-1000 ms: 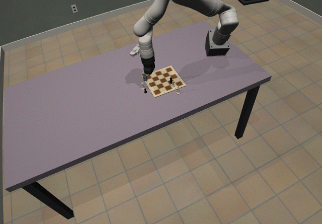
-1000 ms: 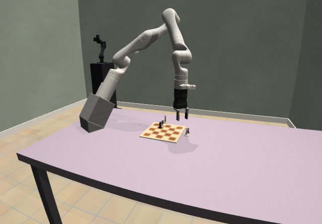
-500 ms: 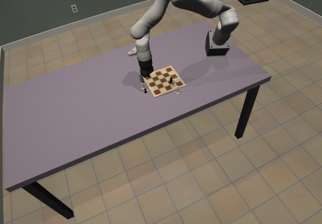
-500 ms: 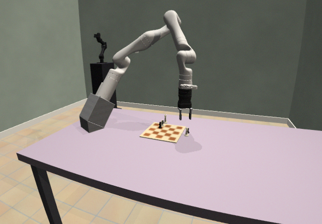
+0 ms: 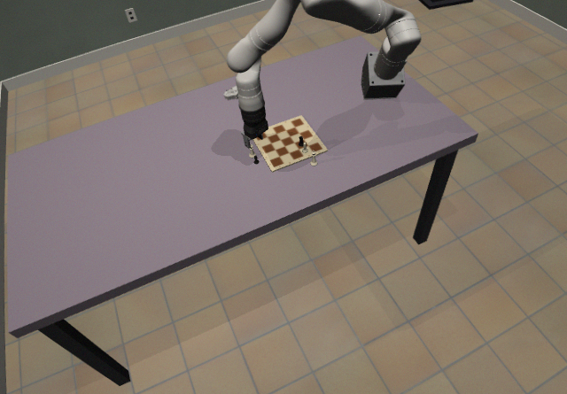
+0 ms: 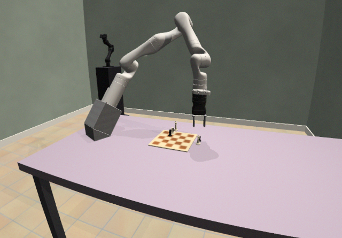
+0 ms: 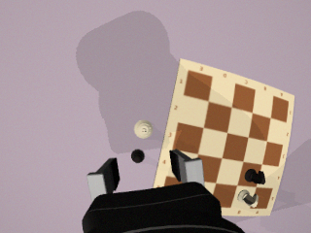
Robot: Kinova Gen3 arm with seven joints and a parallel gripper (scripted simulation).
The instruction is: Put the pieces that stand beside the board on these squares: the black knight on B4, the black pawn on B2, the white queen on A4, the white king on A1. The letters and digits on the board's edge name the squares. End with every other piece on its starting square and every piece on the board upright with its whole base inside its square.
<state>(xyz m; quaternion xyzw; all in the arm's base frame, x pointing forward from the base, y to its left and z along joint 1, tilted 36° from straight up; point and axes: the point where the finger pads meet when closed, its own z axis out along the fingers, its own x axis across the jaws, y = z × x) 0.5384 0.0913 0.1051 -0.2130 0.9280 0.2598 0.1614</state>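
Right now my hand is 1 cm to the right of the black pawn and 9 cm above it. Also, from my hand: chessboard 13 cm behind, 5 cm to the right, 10 cm below; then black knight 17 cm behind, 2 cm to the right, 9 cm below.
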